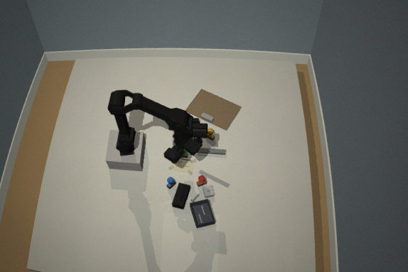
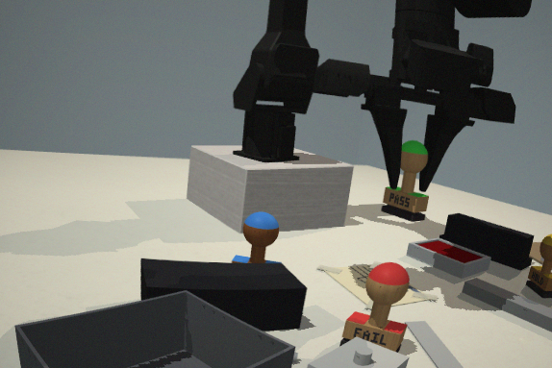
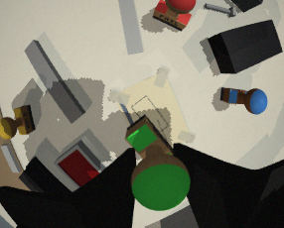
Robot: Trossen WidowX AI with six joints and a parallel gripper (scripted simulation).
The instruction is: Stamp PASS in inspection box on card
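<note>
Now: gripper tip 100 mm above the cream inspection card and 10 mm past it. Also, from my gripper tip: pass stamp: right at my gripper tip; blue stamp: 100 mm to the right, 80 mm below, 70 mm behind; red fail stamp: 110 mm to the right, 80 mm below, 60 mm ahead.
</note>
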